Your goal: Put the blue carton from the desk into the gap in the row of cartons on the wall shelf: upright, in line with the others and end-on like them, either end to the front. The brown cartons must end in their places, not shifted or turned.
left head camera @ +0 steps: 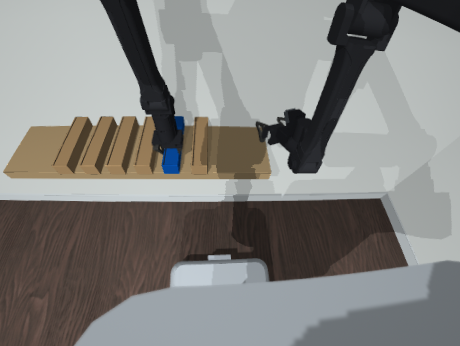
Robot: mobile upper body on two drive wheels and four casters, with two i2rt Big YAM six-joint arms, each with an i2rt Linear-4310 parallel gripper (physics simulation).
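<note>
The blue carton (171, 161) stands upright and end-on in the row on the wall shelf (37, 145), its front about in line with the others. My left gripper (167, 145) is over it from above and shut on it; the gripper hides the carton's middle. Brown cartons (73, 145) (99, 145) (123, 145) (145, 162) stand to its left, the nearest partly hidden by the gripper. Another brown carton (200, 145) stands to its right, across a space. My right gripper (261, 131) is open and empty, near the shelf's right end.
The white wall (60, 65) is behind the shelf, with arm shadows on it. Dark wooden floor (100, 240) lies below. A white box-like object (200, 275) and a large grey surface (225, 320) are at the bottom of the picture.
</note>
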